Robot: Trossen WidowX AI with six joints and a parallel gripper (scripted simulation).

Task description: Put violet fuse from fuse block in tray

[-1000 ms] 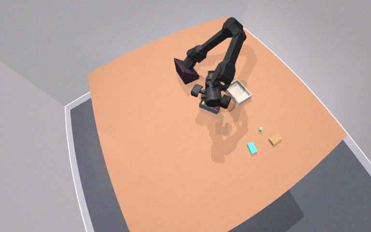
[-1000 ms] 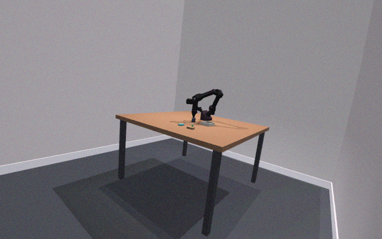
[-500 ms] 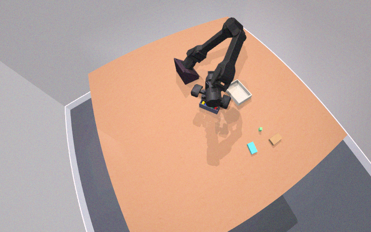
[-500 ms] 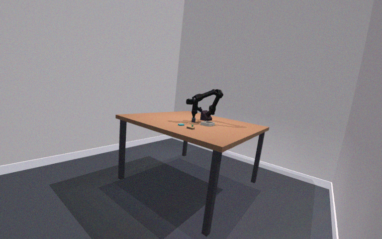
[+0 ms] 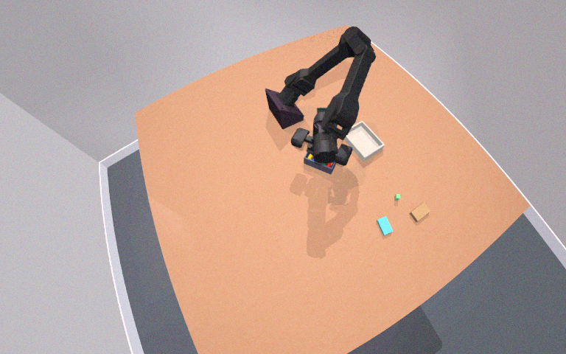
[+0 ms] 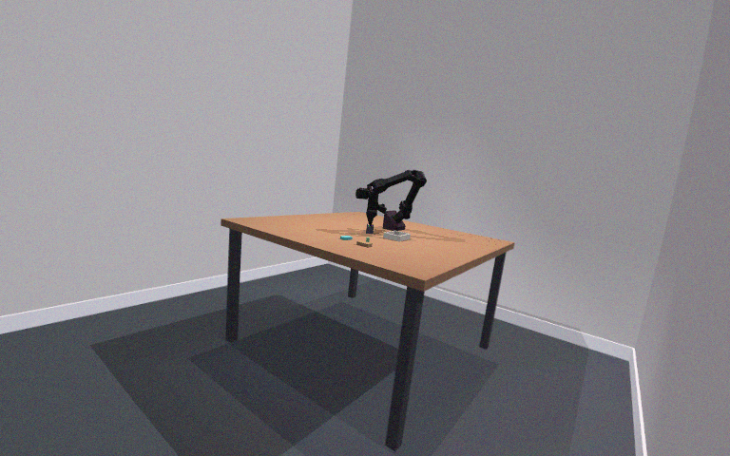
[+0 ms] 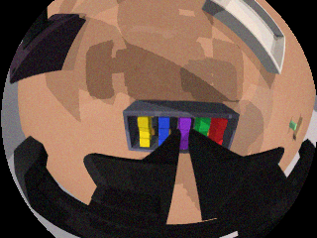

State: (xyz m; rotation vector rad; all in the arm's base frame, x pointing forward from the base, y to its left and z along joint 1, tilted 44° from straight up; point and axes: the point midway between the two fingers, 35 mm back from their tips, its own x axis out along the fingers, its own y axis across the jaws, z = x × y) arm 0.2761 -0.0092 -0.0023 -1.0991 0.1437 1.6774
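My gripper tip is 190 mm to the right of the white tray and 30 mm above it. Also, from my gripper tip: cyan block (300 mm ahead, 70 mm to the left, 30 mm below); then violet fuse (10 mm below); then small green cube (240 mm ahead, 170 mm to the left, 30 mm below).
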